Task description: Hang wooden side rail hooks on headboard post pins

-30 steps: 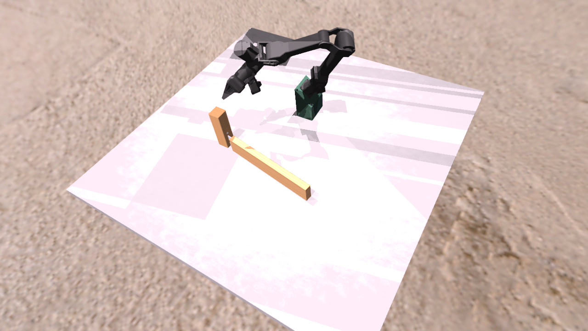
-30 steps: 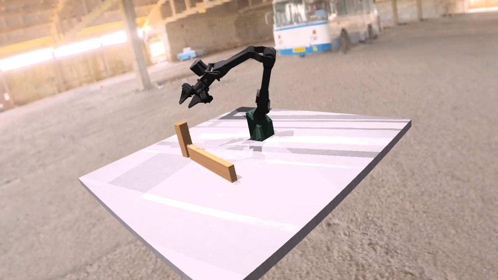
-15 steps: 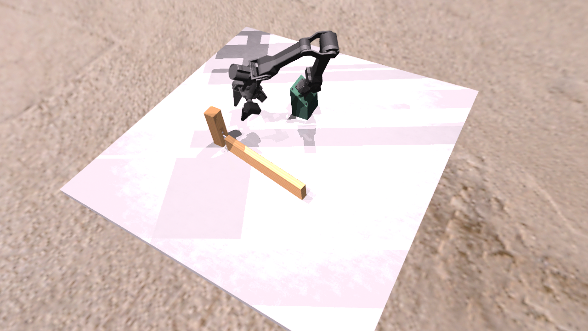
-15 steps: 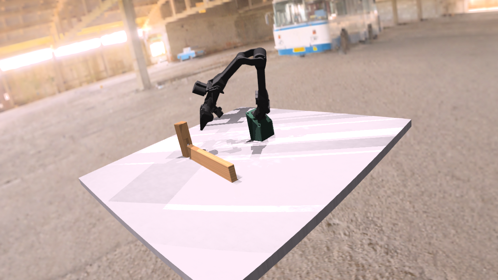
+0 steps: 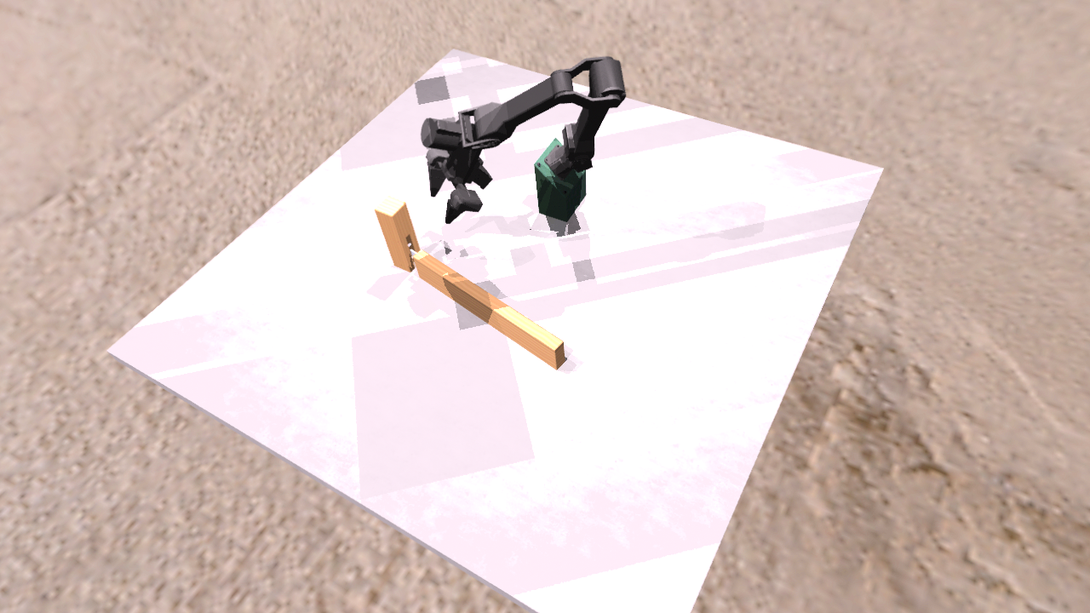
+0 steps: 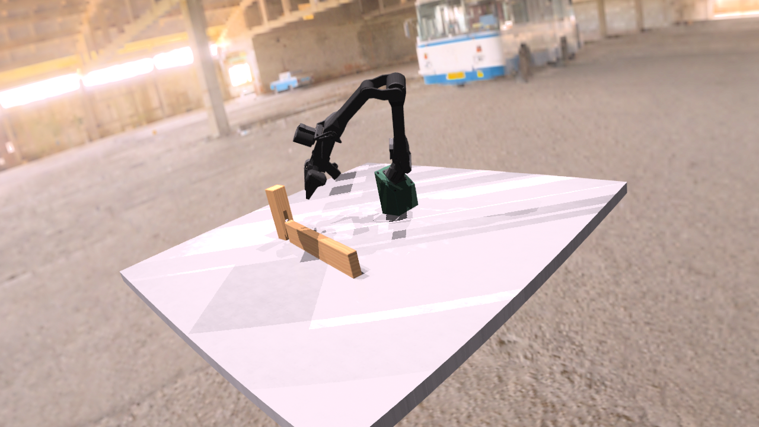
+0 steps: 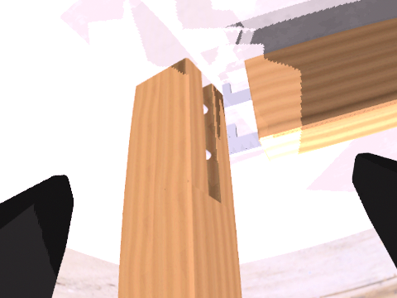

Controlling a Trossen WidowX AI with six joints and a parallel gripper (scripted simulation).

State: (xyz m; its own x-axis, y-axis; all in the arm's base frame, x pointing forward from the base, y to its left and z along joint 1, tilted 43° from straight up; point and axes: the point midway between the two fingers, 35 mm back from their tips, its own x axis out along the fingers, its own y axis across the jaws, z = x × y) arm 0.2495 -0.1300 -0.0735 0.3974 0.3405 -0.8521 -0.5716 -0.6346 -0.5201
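Right now my gripper tip is 7 cm short of the wooden headboard post, 7 cm to the left of it and 5 cm above it.
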